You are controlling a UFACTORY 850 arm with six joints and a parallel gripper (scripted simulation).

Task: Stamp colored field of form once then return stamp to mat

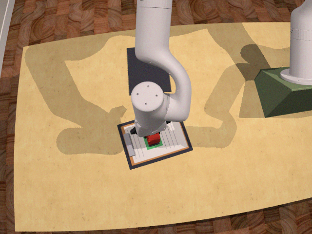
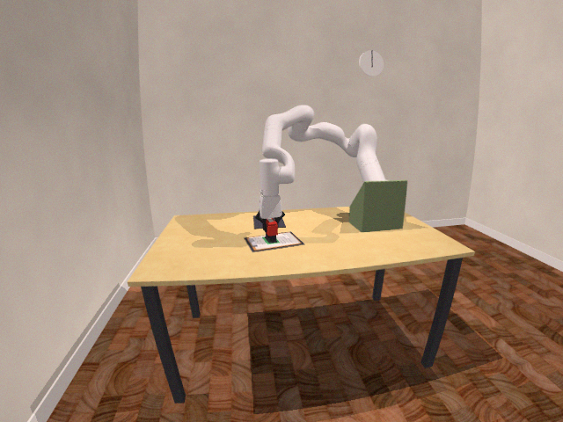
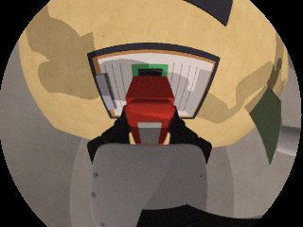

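The mat is 29 cm to the right of my hand, 7 cm below it and 1 cm behind it. Round my hand: form 7 cm below, 1 cm to the left; red stamp 2 cm below.
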